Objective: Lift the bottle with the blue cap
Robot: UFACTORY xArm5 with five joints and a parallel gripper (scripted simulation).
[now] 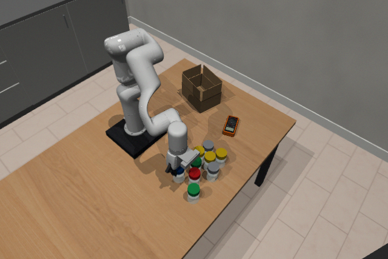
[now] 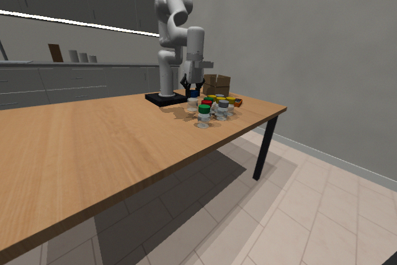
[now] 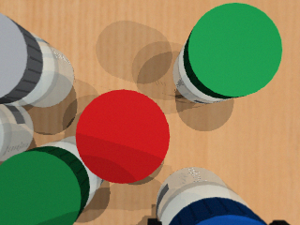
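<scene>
The red-capped bottle lies 50 mm ahead of my hand, 50 mm to the left of it and 90 mm below it. From my hand the other things lie so: orange multimeter (30 mm behind, 450 mm to the left, 130 mm below); then blue-capped bottle (50 mm below).
</scene>
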